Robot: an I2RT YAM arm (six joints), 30 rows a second.
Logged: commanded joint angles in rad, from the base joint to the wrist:
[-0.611, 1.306, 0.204, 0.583, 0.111, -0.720]
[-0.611, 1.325, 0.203, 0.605, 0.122, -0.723]
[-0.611, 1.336, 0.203, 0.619, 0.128, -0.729]
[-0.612, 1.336, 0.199, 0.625, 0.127, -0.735]
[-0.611, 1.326, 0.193, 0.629, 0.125, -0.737]
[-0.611, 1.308, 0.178, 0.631, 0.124, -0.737]
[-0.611, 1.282, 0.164, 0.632, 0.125, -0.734]
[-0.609, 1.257, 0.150, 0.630, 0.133, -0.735]
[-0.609, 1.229, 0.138, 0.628, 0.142, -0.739]
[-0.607, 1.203, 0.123, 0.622, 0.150, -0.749]
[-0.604, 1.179, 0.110, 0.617, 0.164, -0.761]
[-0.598, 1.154, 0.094, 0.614, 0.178, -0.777]
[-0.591, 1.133, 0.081, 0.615, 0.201, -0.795]
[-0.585, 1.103, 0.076, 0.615, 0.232, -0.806]
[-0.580, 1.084, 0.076, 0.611, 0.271, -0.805]
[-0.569, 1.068, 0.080, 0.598, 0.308, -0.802]
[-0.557, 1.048, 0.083, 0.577, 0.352, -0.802]
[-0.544, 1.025, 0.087, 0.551, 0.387, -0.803]
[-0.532, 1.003, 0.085, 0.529, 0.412, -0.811]
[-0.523, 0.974, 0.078, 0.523, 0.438, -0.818]
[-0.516, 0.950, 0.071, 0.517, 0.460, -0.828]
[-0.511, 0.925, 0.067, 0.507, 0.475, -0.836]
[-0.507, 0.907, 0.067, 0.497, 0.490, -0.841]
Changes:
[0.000, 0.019, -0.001, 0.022, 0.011, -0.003]
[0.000, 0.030, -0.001, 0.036, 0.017, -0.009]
[-0.001, 0.030, -0.005, 0.042, 0.016, -0.015]
[0.000, 0.020, -0.011, 0.046, 0.014, -0.017]
[0.000, 0.002, -0.026, 0.048, 0.013, -0.017]
[0.000, -0.024, -0.040, 0.049, 0.014, -0.014]
[0.002, -0.049, -0.054, 0.047, 0.022, -0.015]
[0.002, -0.077, -0.066, 0.045, 0.031, -0.019]
[0.004, -0.103, -0.081, 0.039, 0.039, -0.029]
[0.007, -0.127, -0.094, 0.034, 0.053, -0.041]
[0.013, -0.152, -0.110, 0.031, 0.067, -0.057]
[0.020, -0.173, -0.123, 0.032, 0.090, -0.075]
[0.026, -0.203, -0.128, 0.032, 0.121, -0.086]
[0.031, -0.222, -0.128, 0.028, 0.160, -0.085]
[0.042, -0.238, -0.124, 0.015, 0.197, -0.082]
[0.054, -0.258, -0.121, -0.006, 0.241, -0.082]
[0.067, -0.281, -0.117, -0.032, 0.276, -0.083]
[0.079, -0.303, -0.119, -0.054, 0.301, -0.091]
[0.088, -0.332, -0.126, -0.060, 0.327, -0.098]
[0.095, -0.356, -0.133, -0.066, 0.349, -0.108]
[0.100, -0.381, -0.137, -0.076, 0.364, -0.116]
[0.104, -0.399, -0.137, -0.086, 0.379, -0.121]

